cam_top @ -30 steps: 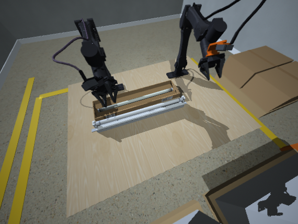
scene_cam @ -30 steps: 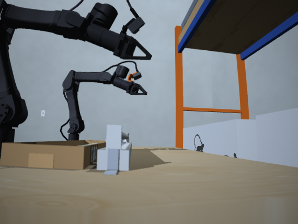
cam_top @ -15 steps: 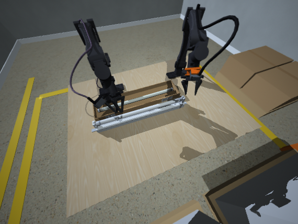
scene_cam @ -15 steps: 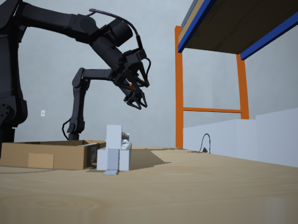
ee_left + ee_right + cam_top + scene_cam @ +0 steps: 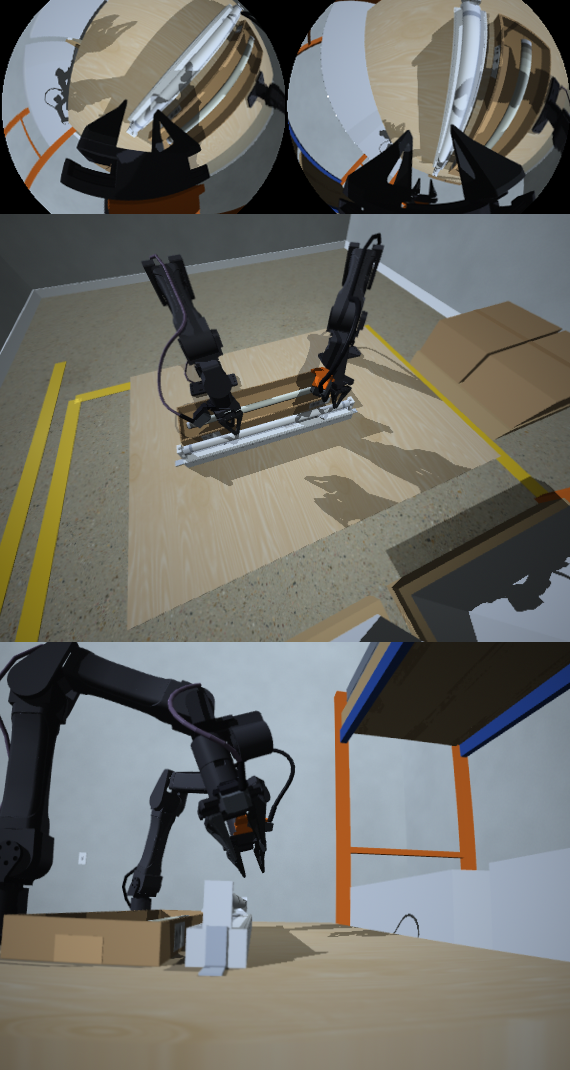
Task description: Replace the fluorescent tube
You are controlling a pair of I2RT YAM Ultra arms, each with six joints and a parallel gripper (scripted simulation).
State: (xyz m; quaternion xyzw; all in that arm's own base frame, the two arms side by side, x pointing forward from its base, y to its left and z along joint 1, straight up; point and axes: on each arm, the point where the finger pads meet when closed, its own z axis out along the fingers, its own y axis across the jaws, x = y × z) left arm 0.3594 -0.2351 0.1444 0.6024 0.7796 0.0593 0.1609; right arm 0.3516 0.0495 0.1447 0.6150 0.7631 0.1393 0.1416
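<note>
My right hand is 30 mm past the LED tube, 120 mm to the right of it and 80 mm above it. The rest, counted from my right hand: brown carton: 170 mm behind, 120 mm to the left, 120 mm below; white fixture: 30 mm behind, 120 mm to the left, 90 mm below; old fluorescent tube: 170 mm behind, 120 mm to the left, 130 mm below.
</note>
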